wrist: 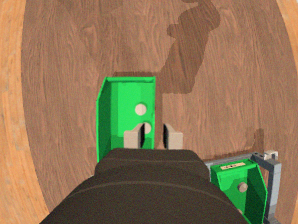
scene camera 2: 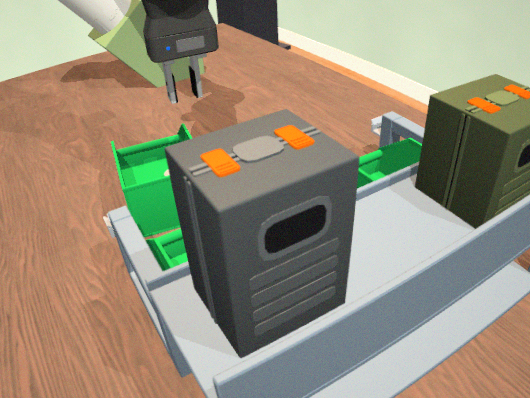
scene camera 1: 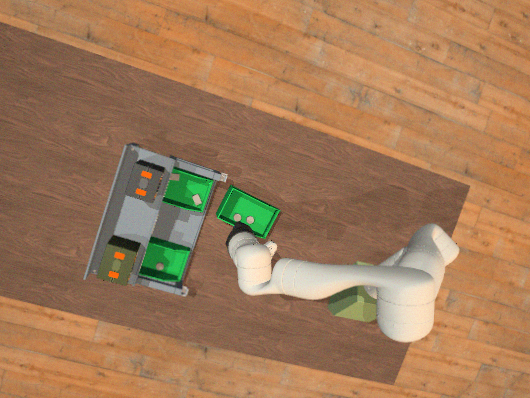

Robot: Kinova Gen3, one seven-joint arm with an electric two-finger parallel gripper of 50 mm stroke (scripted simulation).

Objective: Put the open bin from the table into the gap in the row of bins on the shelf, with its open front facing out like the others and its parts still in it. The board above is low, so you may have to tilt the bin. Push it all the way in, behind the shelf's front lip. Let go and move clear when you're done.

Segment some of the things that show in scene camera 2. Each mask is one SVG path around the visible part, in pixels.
The gripper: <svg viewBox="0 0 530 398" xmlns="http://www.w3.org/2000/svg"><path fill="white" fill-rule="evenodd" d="M141 0L146 12L143 33L147 55L155 63L162 62L170 102L172 104L178 103L174 75L171 72L170 64L174 64L175 59L189 57L190 61L189 73L192 92L196 98L203 97L198 58L207 57L206 53L214 52L219 48L217 26L208 9L209 0Z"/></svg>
An olive case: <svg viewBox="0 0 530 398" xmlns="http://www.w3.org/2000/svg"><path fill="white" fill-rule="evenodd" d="M498 74L430 95L415 188L475 229L530 194L530 88Z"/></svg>
